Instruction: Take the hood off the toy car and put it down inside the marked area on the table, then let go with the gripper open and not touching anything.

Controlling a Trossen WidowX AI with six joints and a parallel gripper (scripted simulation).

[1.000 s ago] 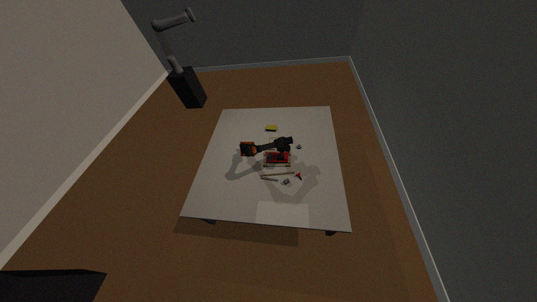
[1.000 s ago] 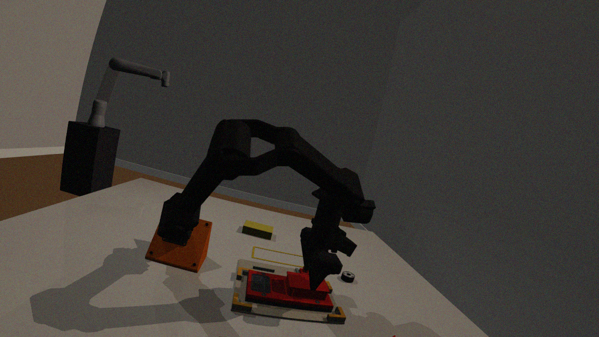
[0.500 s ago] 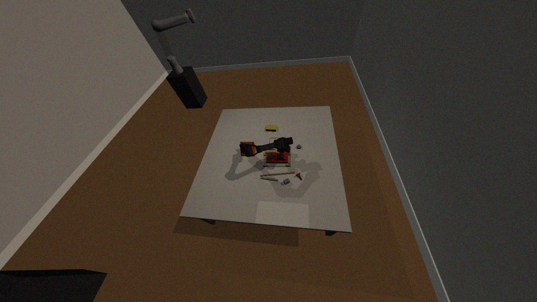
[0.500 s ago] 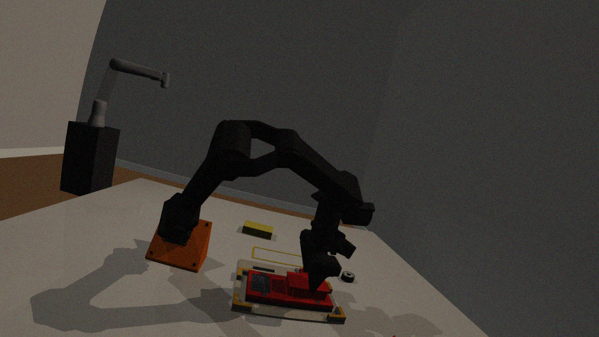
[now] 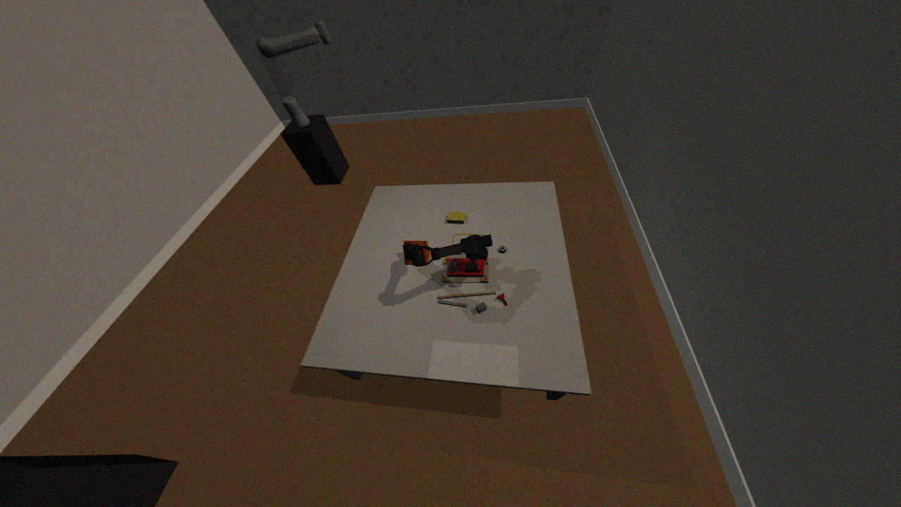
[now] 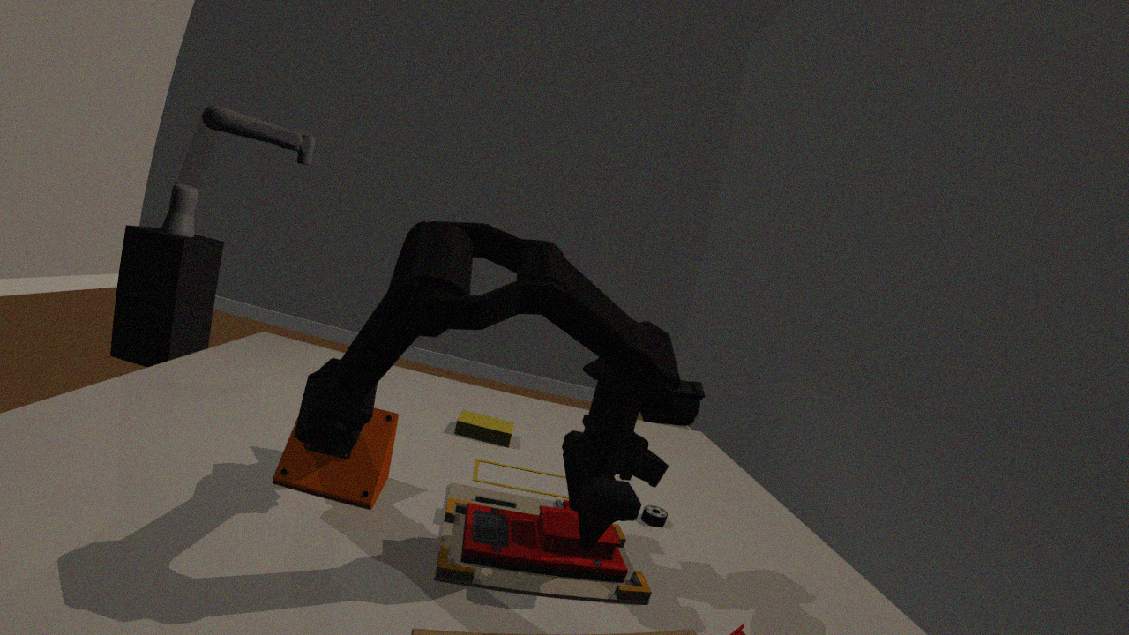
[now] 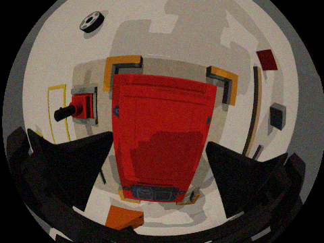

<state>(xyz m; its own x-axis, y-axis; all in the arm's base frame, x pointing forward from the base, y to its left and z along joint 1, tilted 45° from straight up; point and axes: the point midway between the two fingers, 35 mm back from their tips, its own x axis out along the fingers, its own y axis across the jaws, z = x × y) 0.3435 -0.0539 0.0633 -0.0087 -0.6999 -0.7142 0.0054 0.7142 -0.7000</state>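
Right now the red hood is right at my gripper tip. From my gripper tip the other things lie so: wooden stick: 160 mm to the right, 40 mm below, 30 mm behind; grey bar: 210 mm to the right, 100 mm behind, 40 mm below; black wheel: 160 mm ahead, 130 mm to the left, 30 mm below.
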